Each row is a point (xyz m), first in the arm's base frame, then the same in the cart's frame.
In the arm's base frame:
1: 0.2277 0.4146 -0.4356
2: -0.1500 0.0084 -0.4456
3: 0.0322 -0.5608 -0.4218
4: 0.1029 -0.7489 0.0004
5: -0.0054 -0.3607 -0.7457
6: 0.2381 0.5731 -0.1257
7: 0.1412 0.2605 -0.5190
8: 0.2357 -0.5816 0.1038
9: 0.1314 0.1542 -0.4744
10: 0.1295 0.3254 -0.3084
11: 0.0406 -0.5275 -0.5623
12: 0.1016 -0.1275 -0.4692
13: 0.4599 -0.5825 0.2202
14: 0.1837 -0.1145 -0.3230
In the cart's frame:
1: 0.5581 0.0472 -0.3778
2: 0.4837 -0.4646 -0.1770
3: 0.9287 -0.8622 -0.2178
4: 1.2499 -0.8645 0.1220
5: 0.6655 -0.8058 -0.4897
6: 0.6071 0.2795 -0.1230
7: 0.5406 -0.1463 -0.3988
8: 1.3033 -0.6337 0.1366
9: 0.6069 -0.2275 -0.3498
10: 0.5822 -0.0329 -0.2141
11: 0.8612 -0.8725 -0.3453
12: 0.7344 -0.4782 -0.3159
13: 1.5188 -0.5023 0.1256
14: 0.8479 -0.3876 -0.2310

